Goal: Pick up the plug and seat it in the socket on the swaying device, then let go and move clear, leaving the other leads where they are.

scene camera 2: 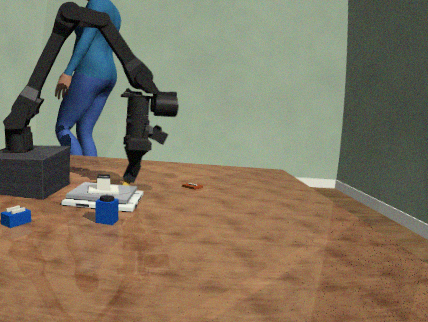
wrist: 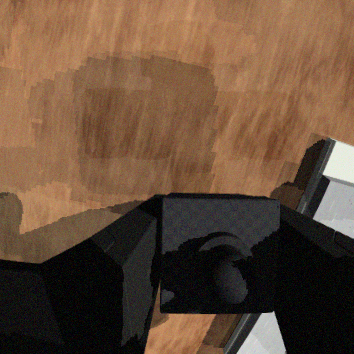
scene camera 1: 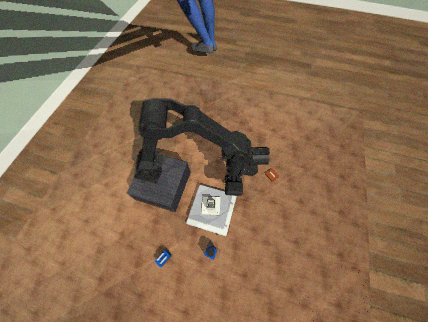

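Note:
My gripper (scene camera 2: 130, 178) (wrist: 209, 207) points down and is shut on the plug. In the wrist view the plug (wrist: 219, 220) is a dark square block with a round boss, between both fingers; a small yellow part of it (scene camera 2: 126, 183) shows below the fingertips in scene camera 2. The device (scene camera 1: 216, 225) (scene camera 2: 123, 192) (wrist: 336, 202) is a flat grey and white slab. The socket (scene camera 1: 211, 203) (scene camera 2: 103, 183) is a pale upright block with a dark opening on its top plate. The plug is low behind the slab's back right part, apart from the socket. In scene camera 1 the arm hides the fingertips.
A blue block with white strips (scene camera 1: 162, 258) (scene camera 2: 16, 217) and a blue block with a round black top (scene camera 1: 210, 251) (scene camera 2: 107, 211) stand in front. A flat orange piece (scene camera 1: 271, 174) (scene camera 2: 192, 186) lies at the right. The dark arm base (scene camera 1: 162, 185) (scene camera 2: 35, 171) stands left; a person (scene camera 1: 205, 22) (scene camera 2: 92, 80) stands behind.

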